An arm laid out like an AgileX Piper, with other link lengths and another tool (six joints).
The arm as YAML. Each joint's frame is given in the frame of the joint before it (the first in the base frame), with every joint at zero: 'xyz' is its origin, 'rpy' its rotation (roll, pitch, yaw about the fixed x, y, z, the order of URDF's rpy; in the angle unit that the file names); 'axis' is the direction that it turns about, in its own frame. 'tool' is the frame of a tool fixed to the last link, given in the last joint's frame.
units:
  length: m
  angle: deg
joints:
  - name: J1
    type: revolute
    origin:
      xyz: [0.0, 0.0, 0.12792]
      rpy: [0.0, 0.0, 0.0]
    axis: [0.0, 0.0, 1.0]
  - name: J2
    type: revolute
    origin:
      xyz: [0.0, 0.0, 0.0]
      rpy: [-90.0, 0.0, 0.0]
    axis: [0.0, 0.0, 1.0]
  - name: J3
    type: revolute
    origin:
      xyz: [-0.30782, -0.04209, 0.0]
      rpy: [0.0, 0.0, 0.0]
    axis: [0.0, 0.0, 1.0]
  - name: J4
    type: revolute
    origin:
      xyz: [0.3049, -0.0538, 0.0]
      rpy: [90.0, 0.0, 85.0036]
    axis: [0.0, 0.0, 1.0]
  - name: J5
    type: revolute
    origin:
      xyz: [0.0, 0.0, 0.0]
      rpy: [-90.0, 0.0, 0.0]
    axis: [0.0, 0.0, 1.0]
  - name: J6
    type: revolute
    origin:
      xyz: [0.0, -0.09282, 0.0]
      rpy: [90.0, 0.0, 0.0]
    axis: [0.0, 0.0, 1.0]
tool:
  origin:
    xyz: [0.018, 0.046, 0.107]
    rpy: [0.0, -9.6, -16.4]
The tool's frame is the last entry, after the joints.
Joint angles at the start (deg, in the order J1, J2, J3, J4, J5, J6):
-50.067, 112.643, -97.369, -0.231, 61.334, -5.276
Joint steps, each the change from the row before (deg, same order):
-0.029, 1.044, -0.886, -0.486, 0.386, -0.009
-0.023, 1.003, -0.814, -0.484, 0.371, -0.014
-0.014, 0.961, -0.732, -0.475, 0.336, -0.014
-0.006, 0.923, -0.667, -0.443, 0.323, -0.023
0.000, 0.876, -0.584, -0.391, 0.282, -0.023
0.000, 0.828, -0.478, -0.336, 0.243, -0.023
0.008, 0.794, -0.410, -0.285, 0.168, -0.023
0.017, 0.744, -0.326, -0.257, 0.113, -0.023
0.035, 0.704, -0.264, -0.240, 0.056, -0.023
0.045, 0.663, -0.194, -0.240, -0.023, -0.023
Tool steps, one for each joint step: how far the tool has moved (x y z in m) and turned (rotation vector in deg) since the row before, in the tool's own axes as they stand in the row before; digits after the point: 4 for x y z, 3 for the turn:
0.0004, -0.0022, 0.0052, 0.165, 0.667, -0.245
0.0006, -0.0020, 0.0052, 0.155, 0.680, -0.252
0.0008, -0.0018, 0.0052, 0.142, 0.681, -0.254
0.0010, -0.0015, 0.0051, 0.109, 0.683, -0.250
0.0011, -0.0012, 0.0051, 0.069, 0.660, -0.226
0.0013, -0.0008, 0.0051, 0.019, 0.659, -0.195
0.0012, -0.0006, 0.0051, -0.008, 0.602, -0.178
0.0013, -0.0003, 0.0050, -0.026, 0.571, -0.173
0.0013, -0.0001, 0.0050, -0.034, 0.530, -0.185
0.0013, 0.0001, 0.0050, -0.021, 0.482, -0.200

